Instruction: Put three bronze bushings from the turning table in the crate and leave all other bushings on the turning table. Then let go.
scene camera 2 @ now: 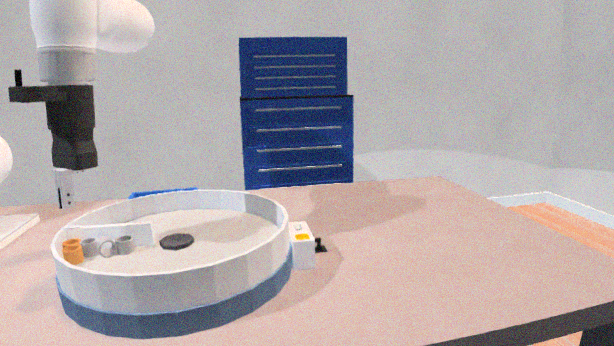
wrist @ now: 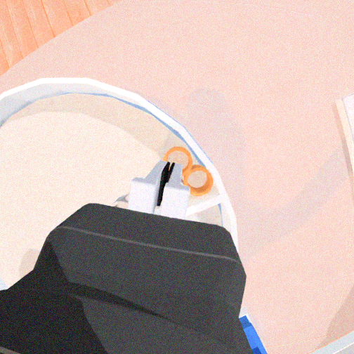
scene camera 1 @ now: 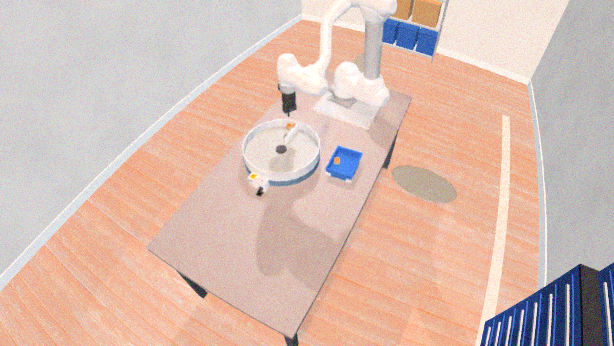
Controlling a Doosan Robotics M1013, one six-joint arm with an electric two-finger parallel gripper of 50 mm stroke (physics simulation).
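Places are measured from the arm's base along level axes (x ahead, y left, z up), in centimetres.
Pixels of known places: gripper, fingertip midpoint: point(scene camera 2: 66, 207) point(scene camera 1: 287, 115); arm's base, origin of the base link: point(scene camera 1: 344, 98).
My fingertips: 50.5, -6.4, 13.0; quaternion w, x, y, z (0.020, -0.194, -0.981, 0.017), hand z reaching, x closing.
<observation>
Ahead of a thing's pixels: the offset from my fingertips to its middle, as dx, dy, dz. "spot": to the spot under its first point.
The turning table point(scene camera 1: 305, 175) point(scene camera 2: 175, 290) point(wrist: 162, 120) is a round, white-walled tray. Two bronze bushings stand close together near its wall: one @(-2.4, +2.7, -8.8) point(scene camera 2: 71, 243) point(wrist: 178, 149) and another @(-0.6, +0.0, -8.8) point(scene camera 2: 73, 257) point(wrist: 203, 191). Several grey bushings @(+7.1, +4.5, -8.8) point(scene camera 2: 124, 246) sit beside them along the white baffle; one @(+4.3, +2.9, -8.4) point(scene camera 2: 102, 247) lies on its side. In the wrist view they are mostly hidden by the gripper. The blue crate @(+0.5, +39.8, -12.8) point(scene camera 1: 350, 163) holds one visible bronze bushing @(+0.7, +35.1, -13.5) point(scene camera 1: 336, 160). My gripper point(scene camera 1: 288, 115) point(scene camera 2: 65, 206) point(wrist: 168, 176) is shut and empty, above the bronze bushings.
The white baffle @(spot: +4.9, +6.5, -7.2) point(scene camera 1: 291, 134) point(scene camera 2: 142, 235) point(wrist: 205, 205) stands inside the turning table's wall. A white box with a yellow label @(+38.6, +12.6, -12.4) point(scene camera 1: 258, 183) point(scene camera 2: 302, 252) is attached outside the wall. A blue drawer cabinet point(scene camera 2: 297, 120) stands beyond the worktable point(scene camera 1: 215, 230) point(scene camera 2: 425, 250).
</observation>
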